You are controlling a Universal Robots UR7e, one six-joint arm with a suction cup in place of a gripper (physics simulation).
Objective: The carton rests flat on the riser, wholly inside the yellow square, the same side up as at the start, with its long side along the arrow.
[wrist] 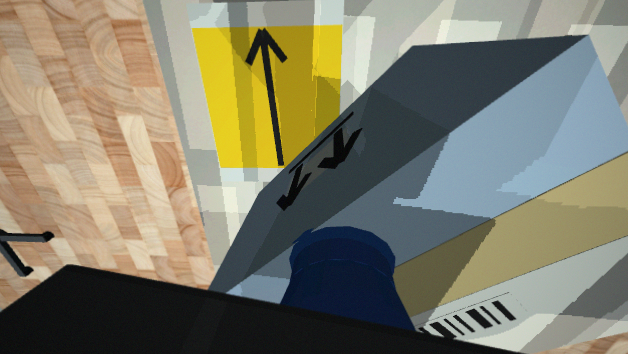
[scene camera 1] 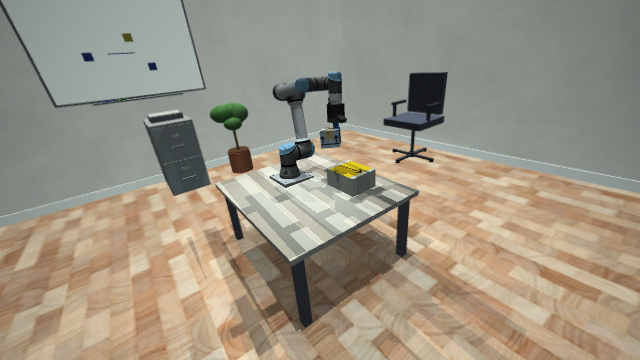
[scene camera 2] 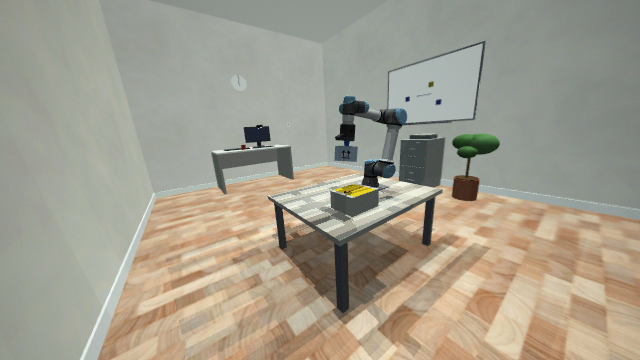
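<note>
The blue-grey carton [scene camera 1: 330, 141] [scene camera 2: 346, 154] [wrist: 480, 145] hangs from my suction cup [scene camera 1: 335, 126] [scene camera 2: 346, 143] [wrist: 342, 245], which is stuck to its tan-taped top. Arrows printed on its sides point up in both scene views. It is high above the table, well above the riser's height. The grey riser [scene camera 1: 350, 186] [scene camera 2: 354, 204] stands on the table and carries the yellow square [scene camera 1: 351, 174] [scene camera 2: 365, 191] [wrist: 220, 95] with a black arrow [wrist: 271, 100]. In the wrist view the carton's long side runs diagonally to the arrow and the carton covers the square's lower right corner.
The table [scene camera 1: 300, 215] [scene camera 2: 310, 205] bears the riser and the robot's base [scene camera 1: 290, 177]. Away from the table are an office chair [scene camera 1: 415, 117], a filing cabinet [scene camera 1: 177, 155] [scene camera 2: 421, 160], a potted plant [scene camera 1: 240, 159] [scene camera 2: 466, 187] and a desk [scene camera 2: 252, 157] with a monitor.
</note>
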